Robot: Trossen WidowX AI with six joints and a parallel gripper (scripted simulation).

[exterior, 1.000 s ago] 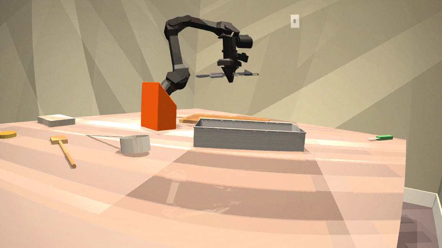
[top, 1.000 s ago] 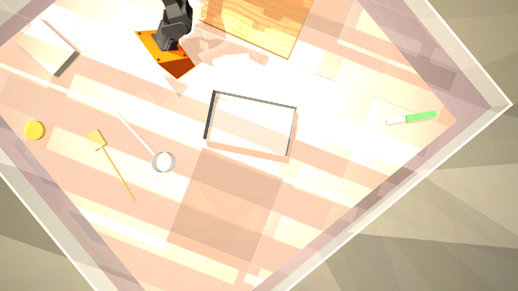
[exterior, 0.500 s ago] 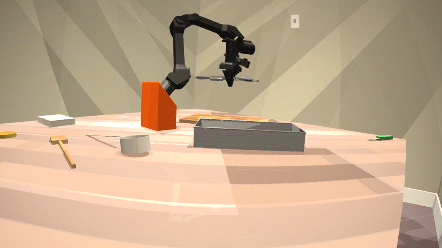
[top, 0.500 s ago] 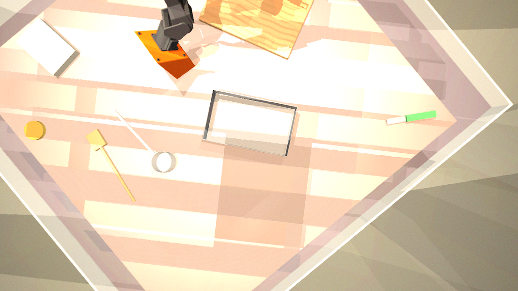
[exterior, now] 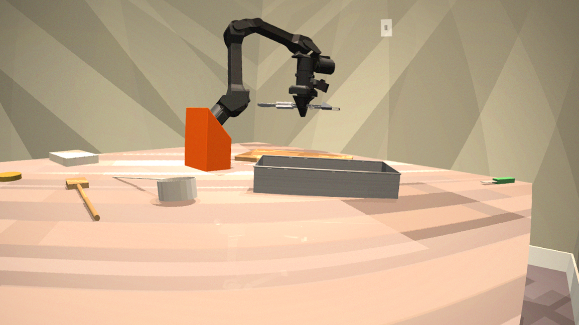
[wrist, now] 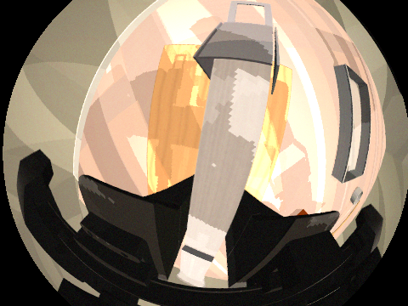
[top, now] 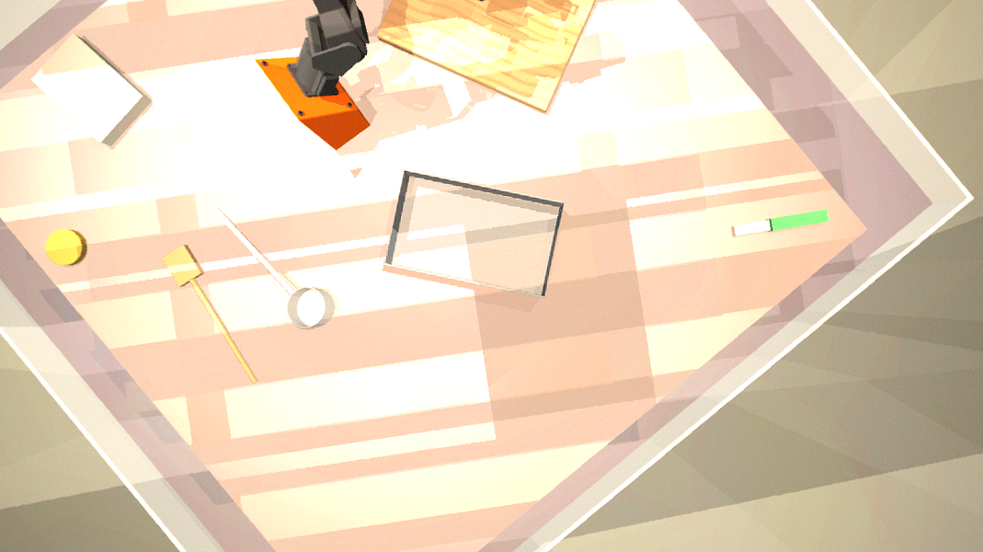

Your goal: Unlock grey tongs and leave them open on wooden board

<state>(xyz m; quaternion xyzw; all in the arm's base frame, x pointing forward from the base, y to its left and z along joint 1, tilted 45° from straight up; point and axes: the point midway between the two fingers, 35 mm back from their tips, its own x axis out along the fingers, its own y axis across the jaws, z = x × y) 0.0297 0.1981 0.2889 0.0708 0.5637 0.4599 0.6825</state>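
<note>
My gripper tip is 10 mm past the wooden board, 10 mm to the left of it and 140 mm above it. Also, from my gripper tip: grey roasting tin 340 mm ahead, 250 mm to the right, 120 mm below; then pale block 300 mm behind, 720 mm to the right, 130 mm below; then green-handled tool 630 mm ahead, 250 mm to the left, 140 mm below.
</note>
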